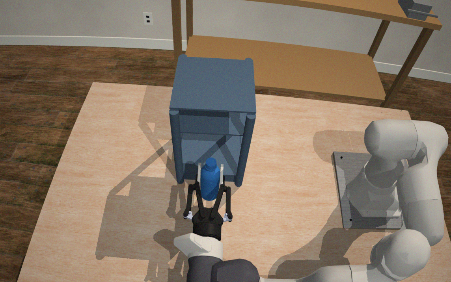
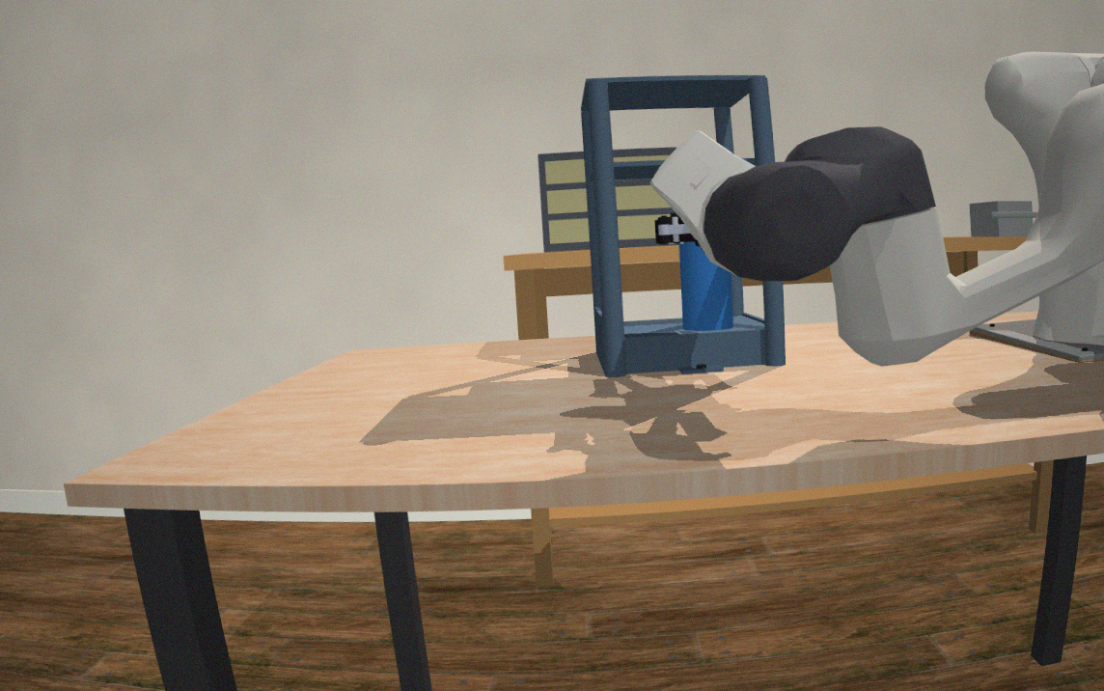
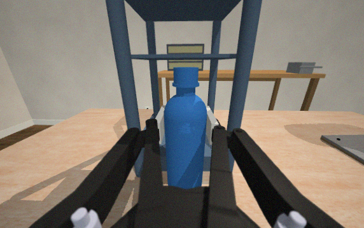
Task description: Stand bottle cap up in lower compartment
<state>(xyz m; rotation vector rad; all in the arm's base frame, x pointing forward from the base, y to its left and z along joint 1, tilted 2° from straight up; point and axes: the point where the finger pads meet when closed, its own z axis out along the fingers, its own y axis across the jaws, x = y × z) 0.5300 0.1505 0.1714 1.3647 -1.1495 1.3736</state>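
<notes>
My hand is 180 mm to the left of the blue shelving unit, 40 mm short of it and 10 mm below it. Also, from my hand: blue bottle: 10 mm above.
</notes>
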